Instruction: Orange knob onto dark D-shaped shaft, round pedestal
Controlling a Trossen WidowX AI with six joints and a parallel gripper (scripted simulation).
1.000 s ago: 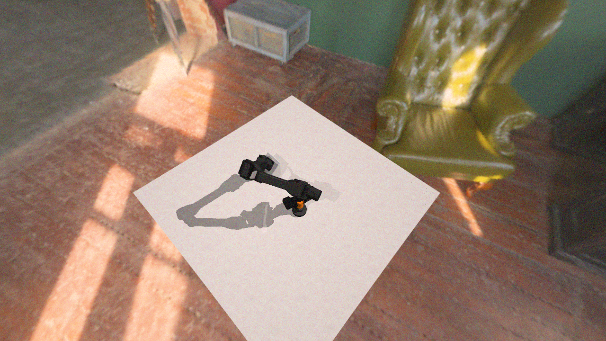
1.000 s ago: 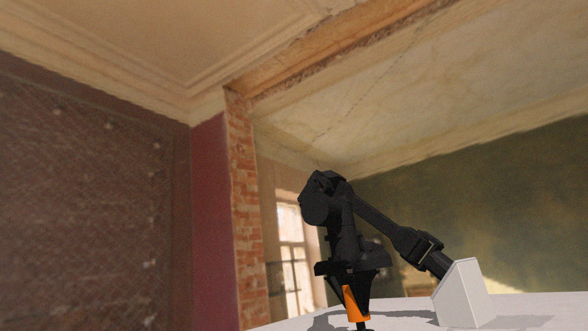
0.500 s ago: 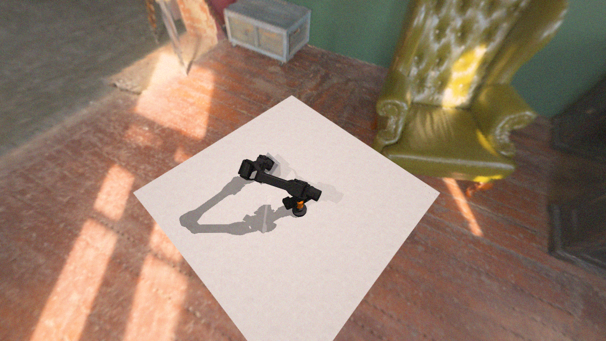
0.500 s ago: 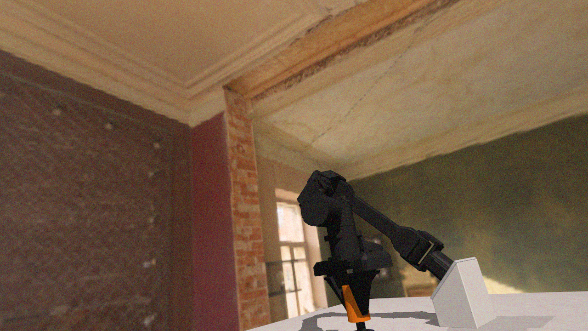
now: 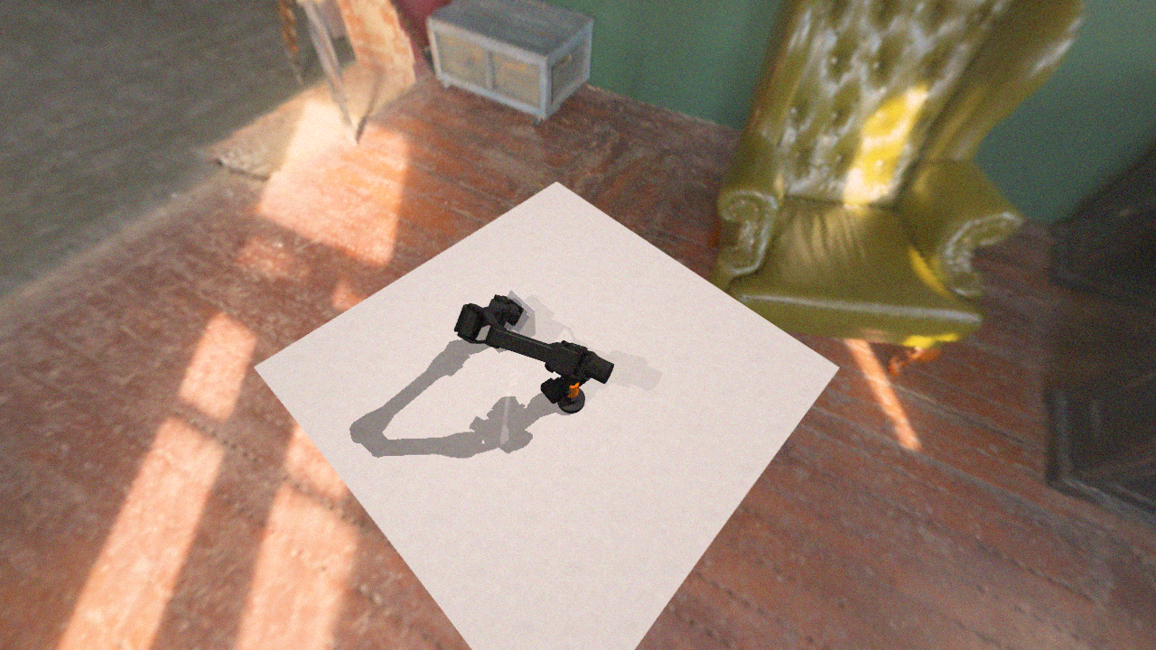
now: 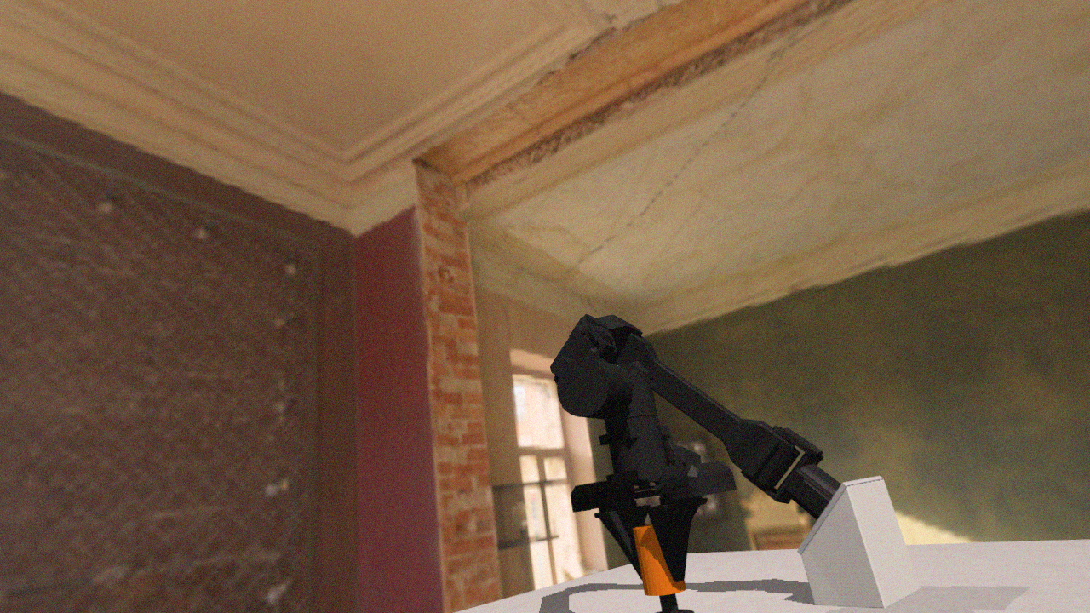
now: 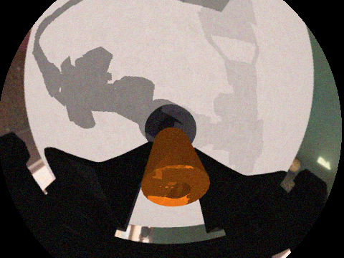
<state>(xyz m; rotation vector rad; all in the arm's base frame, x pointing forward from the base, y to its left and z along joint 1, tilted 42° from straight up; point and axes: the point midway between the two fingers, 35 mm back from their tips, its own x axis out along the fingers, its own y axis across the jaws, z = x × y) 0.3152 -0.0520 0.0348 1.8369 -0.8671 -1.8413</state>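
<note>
Now: gripper tip 2 cm below the orange knob. Round my gripper tip: D-shaped shaft (4 cm below).
</note>
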